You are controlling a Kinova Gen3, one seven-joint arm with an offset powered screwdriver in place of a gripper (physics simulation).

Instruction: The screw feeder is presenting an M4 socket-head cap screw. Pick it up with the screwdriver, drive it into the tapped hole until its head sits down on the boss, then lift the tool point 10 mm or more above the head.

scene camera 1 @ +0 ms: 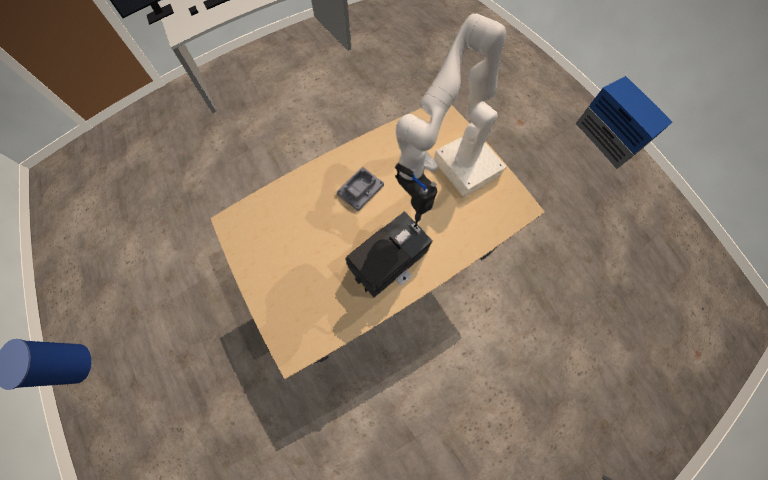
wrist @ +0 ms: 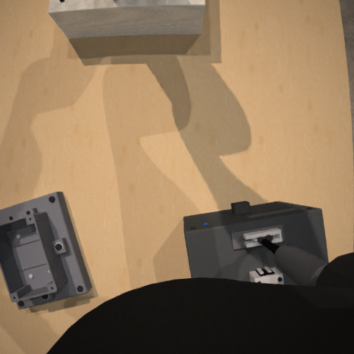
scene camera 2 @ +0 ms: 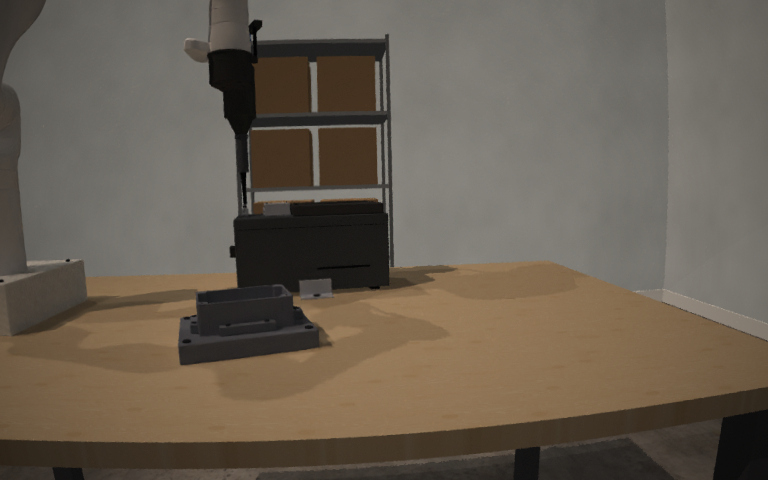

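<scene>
My screwdriver (scene camera 1: 416, 224) (scene camera 2: 244, 204) (wrist: 265, 242) points down with its thin black bit at the light pick-up block (wrist: 276, 234) on one end of the black screw feeder (scene camera 1: 370, 263) (scene camera 2: 311, 249) (wrist: 212, 257). The bit tip appears to be at or just above the block's slot. The M4 screw is too small and too hidden by the tip to make out, so whether it is on the bit cannot be told. The grey housing (scene camera 1: 359, 187) (scene camera 2: 243, 316) (wrist: 75, 270) lies apart from the feeder; a round boss with a dark hole (wrist: 59, 246) shows on its side in the wrist view.
The arm's pale base block (scene camera 1: 470, 166) (scene camera 2: 45, 294) (wrist: 135, 22) stands on the wooden table (scene camera 1: 260, 243) (scene camera 2: 509, 362) (wrist: 300, 100). A small light bracket (scene camera 1: 402, 277) (scene camera 2: 315, 287) is near the feeder. A white slotted block (wrist: 266, 275) sits on the feeder's top beside the bit.
</scene>
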